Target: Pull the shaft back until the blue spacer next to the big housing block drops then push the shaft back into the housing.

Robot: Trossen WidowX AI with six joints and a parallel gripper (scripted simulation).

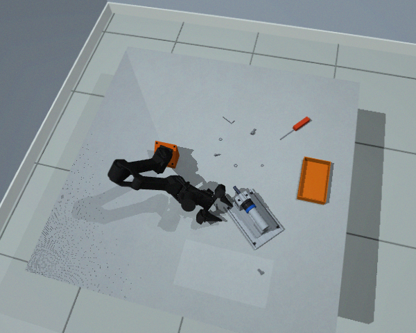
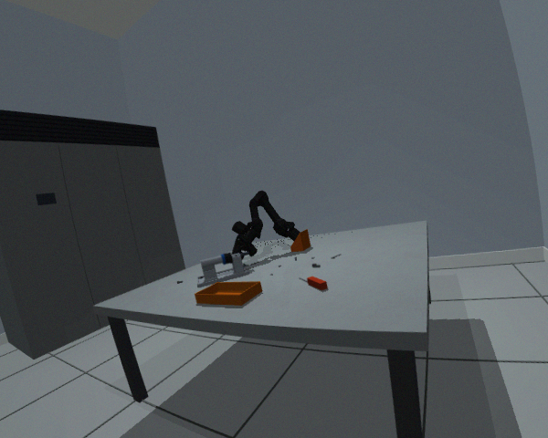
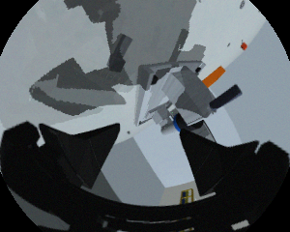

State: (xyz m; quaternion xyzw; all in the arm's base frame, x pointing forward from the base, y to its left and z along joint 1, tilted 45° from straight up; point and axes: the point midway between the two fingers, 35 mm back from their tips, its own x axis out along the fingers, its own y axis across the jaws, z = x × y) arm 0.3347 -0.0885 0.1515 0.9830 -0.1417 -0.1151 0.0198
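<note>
Right now my gripper tip is 70 mm to the right of the shaft, 60 mm short of it and 20 mm below it. From my gripper tip the other things lie so: l-shaped key (470 mm to the left, 160 mm behind, 50 mm below); then blue spacer (90 mm ahead, 50 mm to the left, 20 mm above); then orange tray (310 mm ahead, 290 mm to the left, 50 mm below).
</note>
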